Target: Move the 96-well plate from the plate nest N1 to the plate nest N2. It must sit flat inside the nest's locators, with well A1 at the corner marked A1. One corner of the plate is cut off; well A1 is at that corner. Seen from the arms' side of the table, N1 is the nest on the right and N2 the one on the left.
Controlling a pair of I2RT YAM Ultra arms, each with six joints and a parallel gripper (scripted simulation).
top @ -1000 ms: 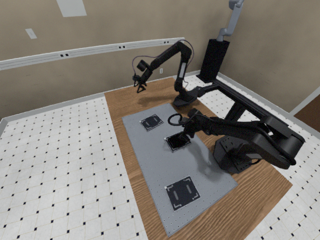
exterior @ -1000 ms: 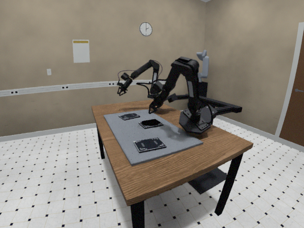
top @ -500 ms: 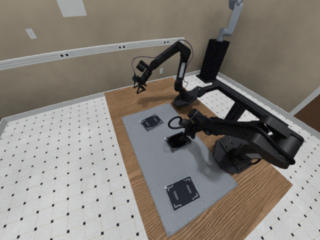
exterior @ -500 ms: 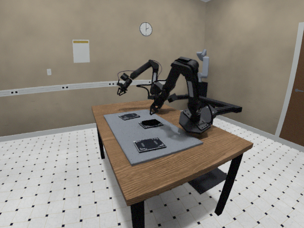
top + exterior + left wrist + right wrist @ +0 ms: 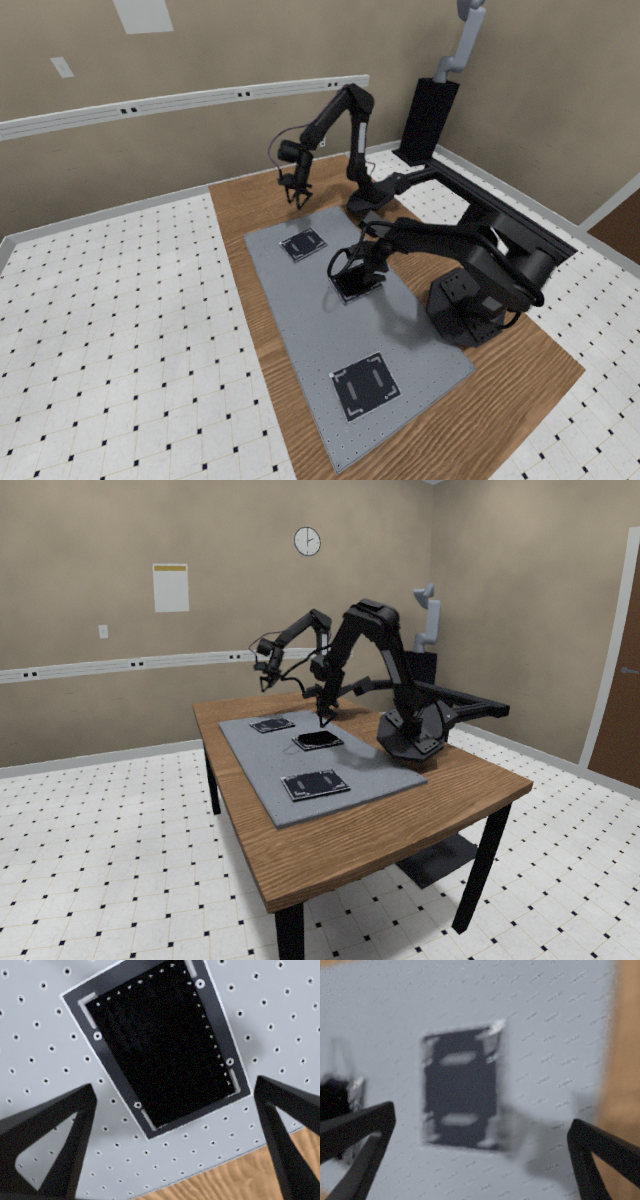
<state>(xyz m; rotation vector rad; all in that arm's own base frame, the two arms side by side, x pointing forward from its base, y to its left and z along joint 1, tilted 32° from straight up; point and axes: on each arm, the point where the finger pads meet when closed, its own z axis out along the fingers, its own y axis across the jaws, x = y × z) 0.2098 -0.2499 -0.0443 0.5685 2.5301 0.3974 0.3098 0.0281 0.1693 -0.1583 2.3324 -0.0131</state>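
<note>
Right now my left hand is 70 mm above the black 96-well plate, 10 mm to the left of it and 10 mm short of it.
</note>
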